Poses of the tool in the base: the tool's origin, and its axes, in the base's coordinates. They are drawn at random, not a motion.
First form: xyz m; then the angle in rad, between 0 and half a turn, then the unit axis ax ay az.
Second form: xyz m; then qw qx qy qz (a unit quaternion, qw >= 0). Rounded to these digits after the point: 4 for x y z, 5 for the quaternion.
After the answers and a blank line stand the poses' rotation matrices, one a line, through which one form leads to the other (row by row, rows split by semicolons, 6 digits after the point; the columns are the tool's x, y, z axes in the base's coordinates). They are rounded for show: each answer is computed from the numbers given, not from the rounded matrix.
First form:
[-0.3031 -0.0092 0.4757 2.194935 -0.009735 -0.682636 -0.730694]
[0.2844 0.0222 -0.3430 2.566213 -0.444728 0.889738 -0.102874]
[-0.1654 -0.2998 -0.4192 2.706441 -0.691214 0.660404 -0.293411]
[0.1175 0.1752 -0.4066 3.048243 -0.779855 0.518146 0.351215]
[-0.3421 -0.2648 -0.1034 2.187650 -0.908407 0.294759 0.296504]
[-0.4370 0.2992 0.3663 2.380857 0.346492 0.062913 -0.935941]
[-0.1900 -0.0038 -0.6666 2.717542 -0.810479 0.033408 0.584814]
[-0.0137 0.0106 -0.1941 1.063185 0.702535 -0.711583 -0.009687]
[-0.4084 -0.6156 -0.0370 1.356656 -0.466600 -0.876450 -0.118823]
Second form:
[-0.3031 -0.0092 0.4757 0.45585 -0.00866 -0.60758 -0.65036]
[0.2844 0.0222 -0.3430 0.28374 -0.42645 0.85317 -0.09865]
[-0.1654 -0.2998 -0.4192 0.21586 -0.67492 0.64483 -0.28649]
[0.1175 0.1752 -0.4066 0.04666 -0.77901 0.51758 0.35083]
[-0.3421 -0.2648 -0.1034 0.45909 -0.80702 0.26186 0.26341]
[-0.4370 0.2992 0.3663 0.37126 0.32173 0.05842 -0.86905]
[-0.1900 -0.0038 -0.6666 0.21044 -0.79233 0.03266 0.57172]
[-0.0137 0.0106 -0.1941 0.86200 0.35612 -0.36071 -0.00491]
[-0.4084 -0.6156 -0.0370 0.77862 -0.29279 -0.54997 -0.07456]

-0.584248 0.603463 -0.542666; -0.582405 0.153918 0.798194; 0.565207 0.782395 0.261533
-0.475266 -0.671692 0.568289; -0.783650 0.616818 0.073676; -0.400019 -0.410324 -0.819524
0.004221 -0.746733 0.665111; -0.994106 -0.075184 -0.078102; 0.108327 -0.660861 -0.742649
0.218052 -0.839135 -0.498302; -0.773659 -0.459865 0.435862; -0.594899 0.290475 -0.749479
0.724087 -0.664512 -0.184720; -0.180794 -0.441330 0.878944; -0.665591 -0.603036 -0.439701
-0.517312 0.682877 -0.515817; -0.607700 -0.717504 -0.340424; -0.602569 0.137357 0.786158
0.344143 -0.292380 -0.892233; 0.188870 -0.909296 0.370821; -0.919725 -0.296132 -0.257706
0.739734 -0.248444 -0.625356; -0.265375 0.746309 -0.610409; 0.618361 0.617494 0.486139
0.383957 0.438156 -0.812771; 0.205938 0.817432 0.537954; 0.900093 -0.373931 0.223626

